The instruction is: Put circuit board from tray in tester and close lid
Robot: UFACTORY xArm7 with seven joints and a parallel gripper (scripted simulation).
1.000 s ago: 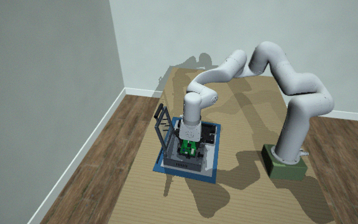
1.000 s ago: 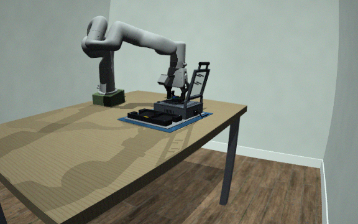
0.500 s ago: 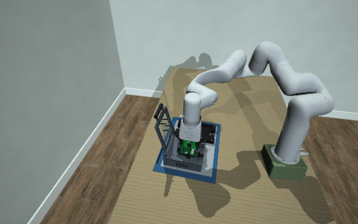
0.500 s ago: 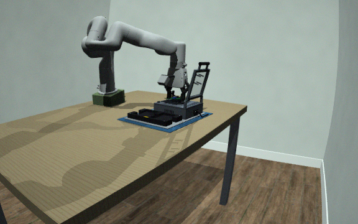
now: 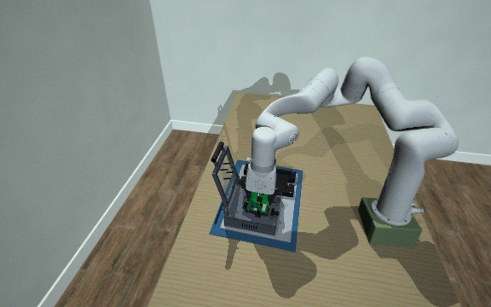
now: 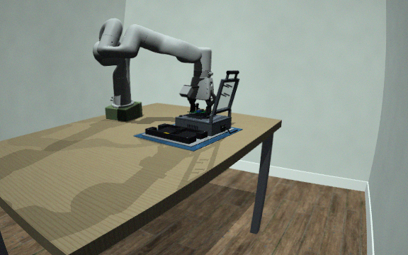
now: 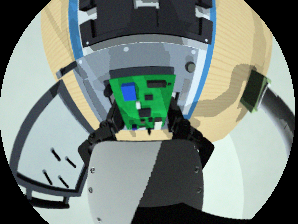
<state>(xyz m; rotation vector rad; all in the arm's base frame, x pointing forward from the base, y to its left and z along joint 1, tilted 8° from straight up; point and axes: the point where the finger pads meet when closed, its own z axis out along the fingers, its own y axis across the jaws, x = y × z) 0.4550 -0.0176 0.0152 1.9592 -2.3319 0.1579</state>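
My gripper is now right at the green circuit board. The rest, counted from my hand: lid 12 cm ahead, 10 cm above, 2 cm to the right; then tester plate 1 cm to the left, 1 cm below, 1 cm ahead.
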